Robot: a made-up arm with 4 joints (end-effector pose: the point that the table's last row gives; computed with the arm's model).
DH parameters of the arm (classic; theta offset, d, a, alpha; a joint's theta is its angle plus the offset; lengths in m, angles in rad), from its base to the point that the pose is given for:
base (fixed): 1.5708 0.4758 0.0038 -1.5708
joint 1: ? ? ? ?
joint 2: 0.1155 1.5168 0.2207 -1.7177
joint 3: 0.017 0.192 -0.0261 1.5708
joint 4: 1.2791 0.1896 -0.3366 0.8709
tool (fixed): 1.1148 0.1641 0 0
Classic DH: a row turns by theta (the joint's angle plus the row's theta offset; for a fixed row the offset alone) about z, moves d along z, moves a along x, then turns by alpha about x.
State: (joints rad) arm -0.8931 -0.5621 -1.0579 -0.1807
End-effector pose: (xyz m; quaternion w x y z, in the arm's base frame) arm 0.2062 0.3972 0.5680 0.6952 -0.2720 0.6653 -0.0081
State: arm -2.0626 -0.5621 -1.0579 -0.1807
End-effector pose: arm 0.2062 0.0726 0.8740 0.7298 0.1569 0.5592 0.3605
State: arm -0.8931 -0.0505 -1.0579 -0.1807
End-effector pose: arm 0.1991 0.3835 0.6498 0.7232 -0.1068 0.6570 0.1841
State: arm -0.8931 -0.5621 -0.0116 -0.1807
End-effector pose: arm 0.3962 0.3168 0.7895 0.9127 -0.1264 0.2935 -0.2546
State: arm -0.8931 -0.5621 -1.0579 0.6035
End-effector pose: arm 0.4241 0.2748 0.6816 0.6302 0.0959 0.7691 -0.0460
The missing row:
joint 1: -1.4565 1.3914 -0.0845 -2.9937
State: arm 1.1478 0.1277 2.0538 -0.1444
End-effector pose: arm 0.0337 0.5122 0.3610 0.6547 -0.2601 -0.7086 -0.0394
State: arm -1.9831 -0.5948 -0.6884 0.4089
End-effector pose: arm 0.4172 -0.1232 0.8643 0.6403 0.4385 0.5799 0.2477
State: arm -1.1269 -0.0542 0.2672 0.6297
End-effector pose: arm 0.3396 -0.2029 0.9318 0.7721 0.5730 0.2748 -0.0003
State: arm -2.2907 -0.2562 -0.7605 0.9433
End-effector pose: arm 0.5095 -0.2624 0.6020 0.2197 0.6847 0.4952 0.4875
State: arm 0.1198 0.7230 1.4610 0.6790
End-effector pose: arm -0.0167 -0.0425 0.8434 0.8507 0.4293 -0.2615 -0.1539
